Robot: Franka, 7 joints.
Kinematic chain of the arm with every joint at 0, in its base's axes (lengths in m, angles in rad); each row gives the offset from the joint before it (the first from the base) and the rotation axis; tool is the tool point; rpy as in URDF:
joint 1: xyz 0 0 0.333 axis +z
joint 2: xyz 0 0 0 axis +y
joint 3: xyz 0 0 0.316 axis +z
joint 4: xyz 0.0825 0 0 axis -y
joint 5: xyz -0.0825 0 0.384 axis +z
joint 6: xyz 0 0 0 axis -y
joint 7: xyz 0.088 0 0 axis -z
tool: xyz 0 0 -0.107 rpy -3.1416 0 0
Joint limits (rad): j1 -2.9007..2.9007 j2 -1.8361..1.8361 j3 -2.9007..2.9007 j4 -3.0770..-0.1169 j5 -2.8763..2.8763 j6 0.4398..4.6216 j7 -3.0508..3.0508
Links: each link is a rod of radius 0.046 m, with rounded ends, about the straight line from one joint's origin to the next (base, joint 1, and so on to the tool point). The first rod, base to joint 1, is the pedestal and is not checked.
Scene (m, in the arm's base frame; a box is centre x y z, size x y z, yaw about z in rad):
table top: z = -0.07
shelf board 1: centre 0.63 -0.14 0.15 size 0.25 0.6 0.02 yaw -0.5
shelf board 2: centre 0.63 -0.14 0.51 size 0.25 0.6 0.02 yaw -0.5
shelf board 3: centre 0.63 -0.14 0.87 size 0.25 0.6 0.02 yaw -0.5
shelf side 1: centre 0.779 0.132 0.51 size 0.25 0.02 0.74 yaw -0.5
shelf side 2: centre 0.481 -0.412 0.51 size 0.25 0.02 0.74 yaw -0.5
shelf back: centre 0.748 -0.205 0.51 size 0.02 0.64 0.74 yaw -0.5
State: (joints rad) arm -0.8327 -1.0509 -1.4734 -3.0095 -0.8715 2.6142 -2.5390
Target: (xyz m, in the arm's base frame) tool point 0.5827 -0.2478 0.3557
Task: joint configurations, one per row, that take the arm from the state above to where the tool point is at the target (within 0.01 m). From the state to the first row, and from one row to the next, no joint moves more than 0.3 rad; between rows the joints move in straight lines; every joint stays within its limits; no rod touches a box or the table.
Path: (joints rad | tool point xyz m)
1: -0.9023 -1.1289 -1.1975 -3.0013 -0.9027 2.6847 -2.5390 | -0.0464 -0.3115 0.3600
2: -0.9720 -1.2068 -0.9216 -2.9931 -0.9339 2.7552 -2.5390 | -0.0261 -0.3004 0.4435
3: -1.0416 -1.2848 -0.6457 -2.9849 -0.9650 2.8258 -2.5390 | 0.0056 -0.2687 0.5167
4: -1.1112 -1.3628 -0.3697 -2.9767 -0.9962 2.8963 -2.5390 | 0.0494 -0.2225 0.5709
5: -1.1809 -1.4407 -0.0938 -2.9685 -1.0274 2.9668 -2.5390 | 0.1038 -0.1704 0.5992
6: -1.2505 -1.5187 0.1821 -2.9604 -1.0586 3.0373 -2.5390 | 0.1649 -0.1221 0.5983
7: -1.3201 -1.5966 0.4580 -2.9522 -1.0898 3.1078 -2.5390 | 0.2260 -0.0868 0.5681
8: -1.3898 -1.6746 0.7339 -2.9440 -1.1210 3.1783 -2.5390 | 0.2786 -0.0712 0.5125
9: -1.4594 -1.7526 1.0098 -2.9358 -1.1521 3.2489 -2.5390 | 0.3135 -0.0781 0.4386
10: -1.5290 -1.8305 1.2858 -2.9276 -1.1833 3.3194 -2.5390 | 0.3227 -0.1057 0.3557
11: -1.7350 -1.8319 1.2971 -2.6965 -1.1182 3.2421 -2.5390 | 0.3973 -0.1229 0.3727
12: -1.9410 -1.8333 1.3085 -2.4654 -1.0531 3.1648 -2.5390 | 0.4679 -0.1527 0.3781
13: -2.1470 -1.8347 1.3199 -2.2344 -0.9880 3.0875 -2.5390 | 0.5309 -0.1948 0.3721
14: -2.3530 -1.8361 1.3313 -2.0033 -0.9229 3.0102 -2.5390 | 0.5827 -0.2478 0.3557

